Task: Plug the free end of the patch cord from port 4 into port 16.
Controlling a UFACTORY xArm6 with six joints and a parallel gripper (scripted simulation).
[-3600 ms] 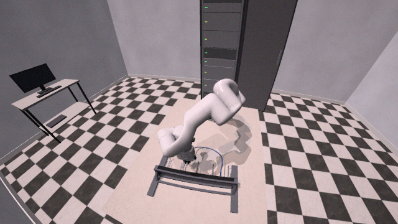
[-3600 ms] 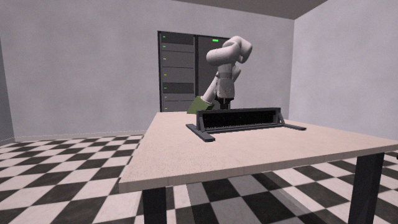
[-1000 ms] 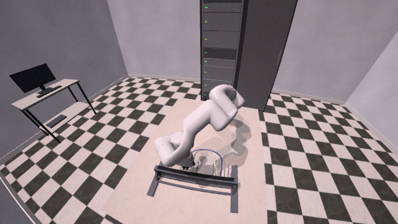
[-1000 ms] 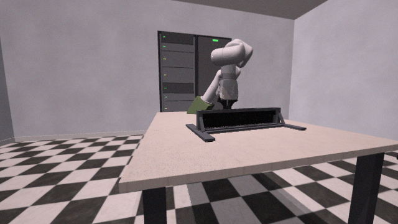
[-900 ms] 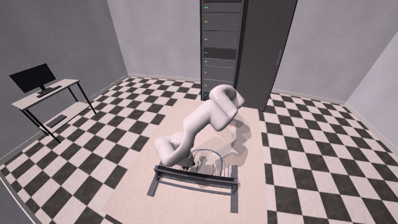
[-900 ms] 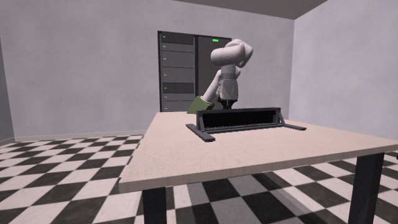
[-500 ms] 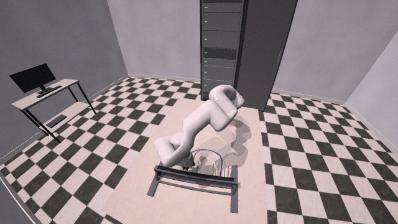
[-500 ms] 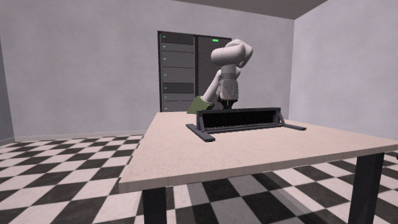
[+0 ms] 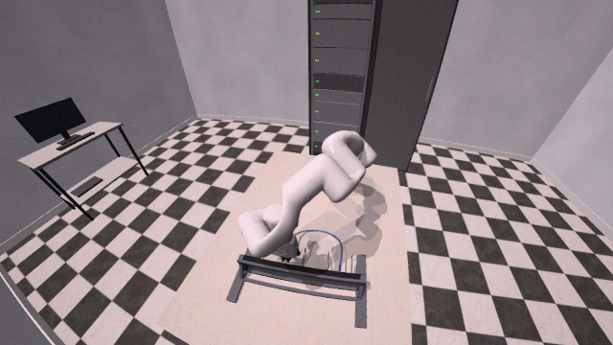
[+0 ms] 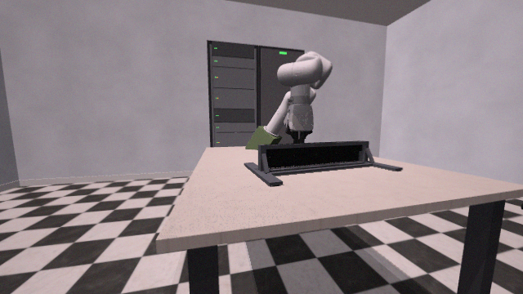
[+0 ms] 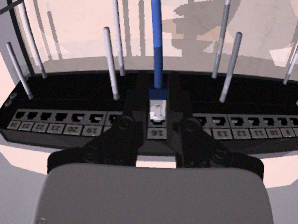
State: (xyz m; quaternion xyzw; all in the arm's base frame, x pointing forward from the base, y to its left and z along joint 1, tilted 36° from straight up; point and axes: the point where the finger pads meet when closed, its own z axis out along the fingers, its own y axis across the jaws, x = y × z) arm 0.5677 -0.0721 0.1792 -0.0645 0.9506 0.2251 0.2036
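The free plug end lies 20 mm ahead of my hand and 10 mm below it.
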